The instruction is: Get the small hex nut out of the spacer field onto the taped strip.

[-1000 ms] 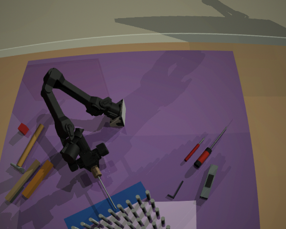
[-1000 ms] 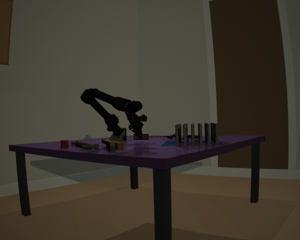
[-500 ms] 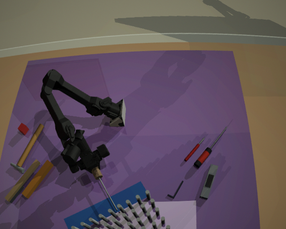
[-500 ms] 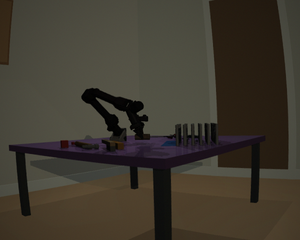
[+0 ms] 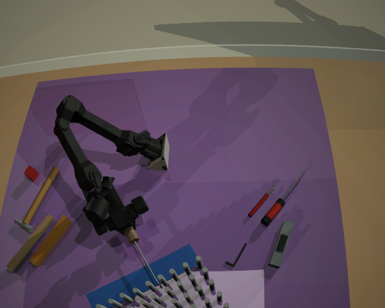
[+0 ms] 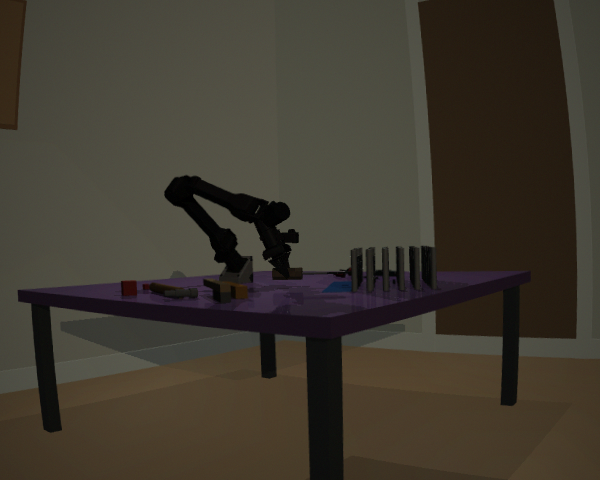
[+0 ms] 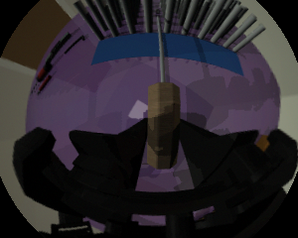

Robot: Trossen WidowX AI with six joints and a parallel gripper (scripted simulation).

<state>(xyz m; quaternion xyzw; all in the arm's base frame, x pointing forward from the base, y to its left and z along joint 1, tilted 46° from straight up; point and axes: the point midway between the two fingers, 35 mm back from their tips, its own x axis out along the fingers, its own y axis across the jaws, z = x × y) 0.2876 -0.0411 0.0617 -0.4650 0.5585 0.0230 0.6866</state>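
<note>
My gripper tip is now 16 cm short of the blue taped strip, 5 cm to the right of it and 3 cm above it. Round my gripper tip: hook tool (8 cm ahead, 6 cm to the left); red cube (46 cm to the right, 21 cm behind, 1 cm below); small red tool (45 cm to the left, 16 cm behind, 2 cm below).
</note>
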